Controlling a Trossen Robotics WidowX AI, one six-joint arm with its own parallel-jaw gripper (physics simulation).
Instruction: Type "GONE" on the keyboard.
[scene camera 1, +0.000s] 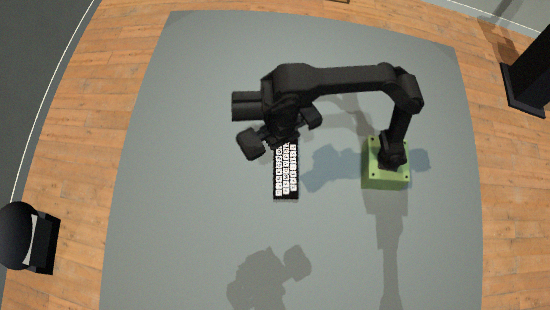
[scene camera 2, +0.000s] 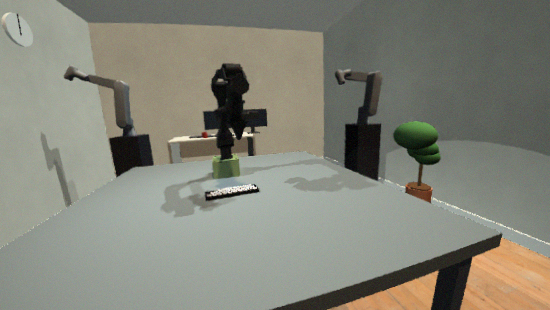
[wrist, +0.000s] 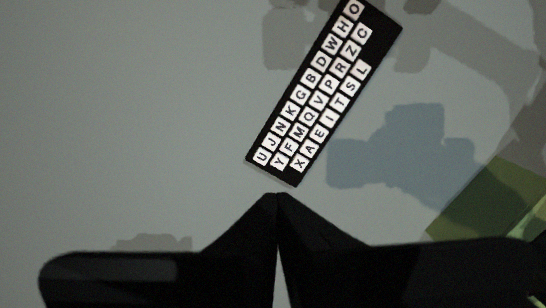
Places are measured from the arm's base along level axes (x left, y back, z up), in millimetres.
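Pixels of known places: gripper, between the fingertips: (scene camera 1: 277, 145) (scene camera 2: 239, 139) (wrist: 275, 203); arm's base, origin of its link: (scene camera 1: 388, 160) (scene camera 2: 226, 157).
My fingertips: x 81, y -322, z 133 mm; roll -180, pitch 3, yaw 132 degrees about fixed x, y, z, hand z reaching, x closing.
For each thing: its top centre in the pictures, then the offset to it from my fingertips. Level surfaces: height alone.
- black keyboard, centre of its top: (wrist: 321, 96) (scene camera 1: 286, 161) (scene camera 2: 231, 189) dx -46, dy +26, dz -210 mm
- G key, centre of its top: (wrist: 300, 95) dx -32, dy +8, dz -210 mm
- N key, centre of its top: (wrist: 280, 127) dx +8, dy +15, dz -210 mm
- O key, centre of its top: (wrist: 354, 8) dx -134, dy -11, dz -210 mm
- E key, centre of its top: (wrist: 319, 134) dx -15, dy +53, dz -210 mm
- table, height of its surface: dz -228 mm
The black keyboard (scene camera 1: 286, 175) (scene camera 2: 232, 191) (wrist: 320, 91) with white letter keys lies on the grey table. In the wrist view it slants from lower left to upper right. The G key (wrist: 300, 94) and N key (wrist: 281, 126) are in its left row, with the O key (wrist: 354, 9) at that row's top end. The E key (wrist: 319, 133) is in the right row. My gripper (scene camera 2: 239, 137) (wrist: 275, 203) is shut and empty, fingertips together, well above the table. In the wrist view the tips appear just below the keyboard's U-Y-X end. The arm hides the keyboard's far end in scene camera 1.
The arm's green base block (scene camera 1: 387, 180) (scene camera 2: 226, 167) stands on the table (scene camera 1: 190, 150) (scene camera 2: 300, 250) beside the keyboard. Shadows of the arm fall across the table. Beyond the table are a potted plant (scene camera 2: 416, 135), two other arms on black stands and a desk with monitors.
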